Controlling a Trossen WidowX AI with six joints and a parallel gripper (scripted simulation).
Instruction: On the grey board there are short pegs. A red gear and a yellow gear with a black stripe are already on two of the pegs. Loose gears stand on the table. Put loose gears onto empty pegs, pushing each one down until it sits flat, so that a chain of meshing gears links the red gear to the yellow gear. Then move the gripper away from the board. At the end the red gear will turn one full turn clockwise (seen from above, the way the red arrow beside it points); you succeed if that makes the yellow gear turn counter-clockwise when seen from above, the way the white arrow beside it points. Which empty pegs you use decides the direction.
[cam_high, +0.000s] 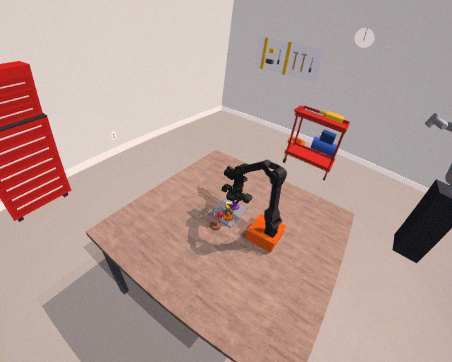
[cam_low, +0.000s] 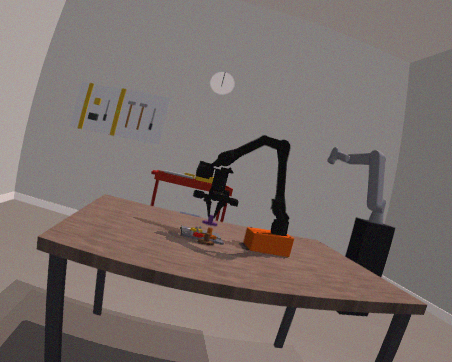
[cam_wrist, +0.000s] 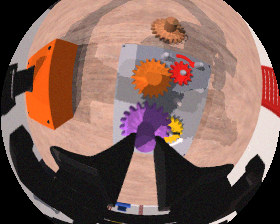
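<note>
My gripper tip is now 50 mm short of the yellow gear, 20 mm to the left of it and 70 mm above it. Round my gripper tip: purple gear 10 mm below; orange gear 60 mm to the left, 60 mm below; red gear 40 mm ahead, 80 mm to the left, 70 mm below.
</note>
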